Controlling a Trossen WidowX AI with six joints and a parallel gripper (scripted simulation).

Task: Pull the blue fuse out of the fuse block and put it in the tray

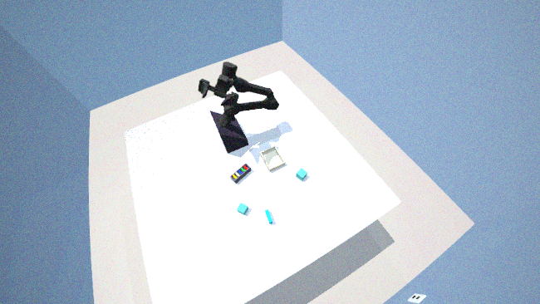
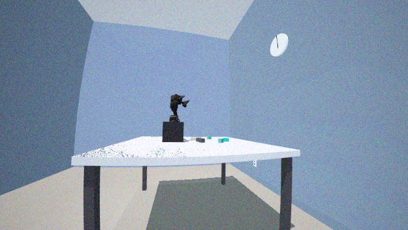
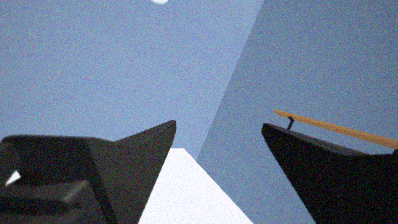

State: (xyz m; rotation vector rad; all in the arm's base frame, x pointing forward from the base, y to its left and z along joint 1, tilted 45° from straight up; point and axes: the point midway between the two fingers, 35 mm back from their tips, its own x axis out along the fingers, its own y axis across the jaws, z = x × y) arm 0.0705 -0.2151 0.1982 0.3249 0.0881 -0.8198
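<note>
My gripper tip is 420 mm above the blue fuse, 150 mm short of it and 20 mm to the left of it. The rest, counted from my gripper tip: red fuse 420 mm below, 140 mm ahead, 20 mm to the left; then white fuse 420 mm below, 150 mm ahead, 40 mm to the right; then green fuse 420 mm below, 140 mm ahead.
</note>
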